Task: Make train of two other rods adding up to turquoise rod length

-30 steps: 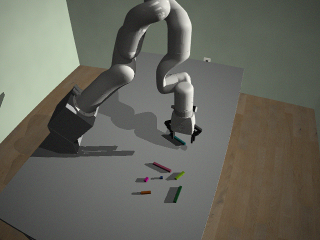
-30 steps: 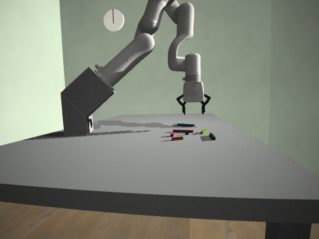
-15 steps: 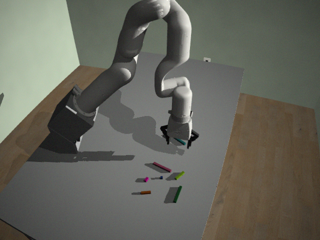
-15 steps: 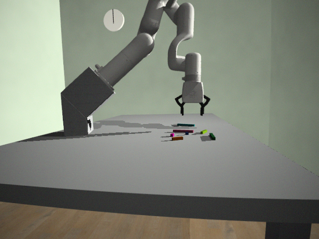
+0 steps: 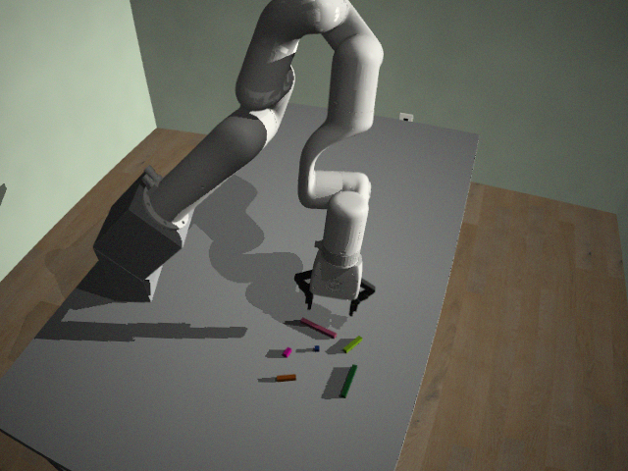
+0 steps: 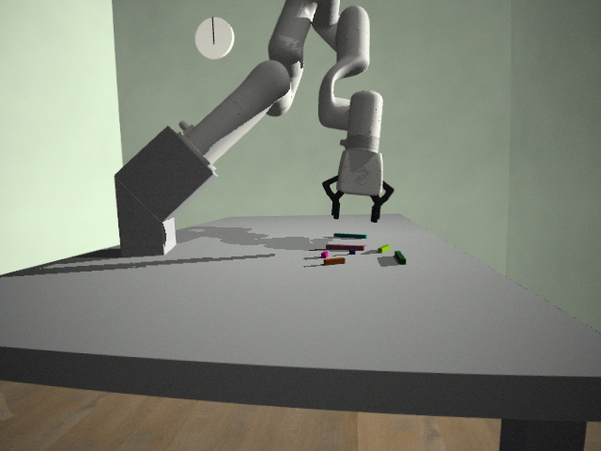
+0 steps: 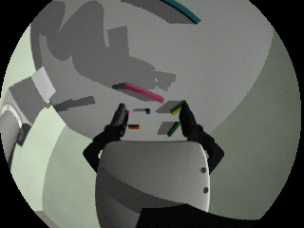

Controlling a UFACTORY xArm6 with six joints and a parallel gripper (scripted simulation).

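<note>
My hand is 70 mm to the left of the blue rod and 70 mm above it. The rest, counted from my hand: pink rod 20 mm behind, 20 mm to the right, 70 mm below; then magenta rod 50 mm behind, 110 mm to the right, 70 mm below; then lime rod 70 mm ahead, 30 mm to the right, 70 mm below.
</note>
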